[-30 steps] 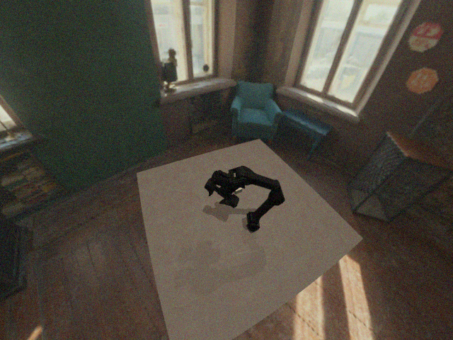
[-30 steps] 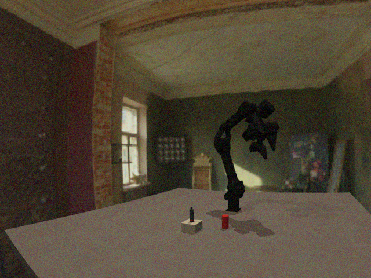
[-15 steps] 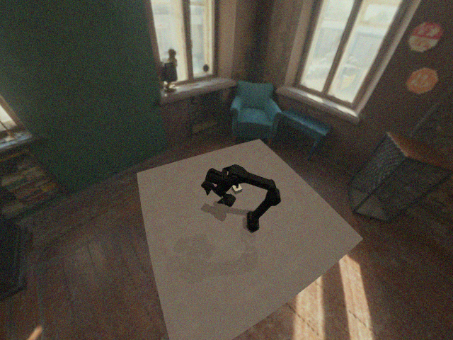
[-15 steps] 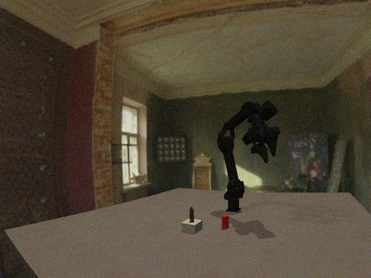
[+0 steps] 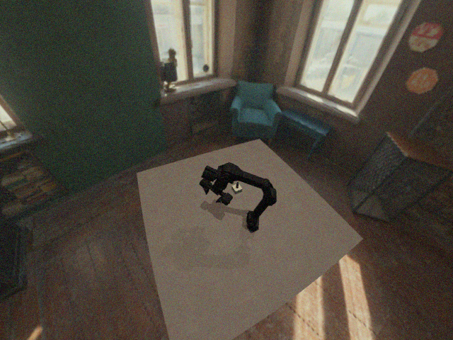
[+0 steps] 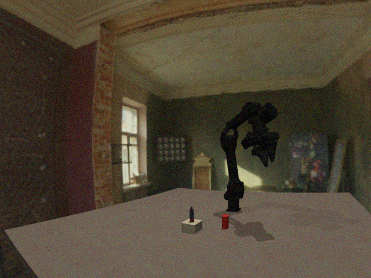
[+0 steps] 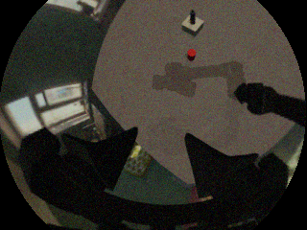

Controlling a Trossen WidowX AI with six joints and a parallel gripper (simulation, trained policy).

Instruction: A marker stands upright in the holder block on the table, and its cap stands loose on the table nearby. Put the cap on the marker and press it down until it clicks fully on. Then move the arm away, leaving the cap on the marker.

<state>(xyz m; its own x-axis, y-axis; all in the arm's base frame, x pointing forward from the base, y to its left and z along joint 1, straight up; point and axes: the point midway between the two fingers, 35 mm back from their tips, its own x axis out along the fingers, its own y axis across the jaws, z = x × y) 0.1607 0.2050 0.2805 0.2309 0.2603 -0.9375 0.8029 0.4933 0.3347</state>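
My gripper tip is now 80 mm short of the red cap, 160 mm to the left of it and 220 mm above it. Round my gripper tip: holder block (150 mm ahead, 270 mm to the right, 230 mm below).
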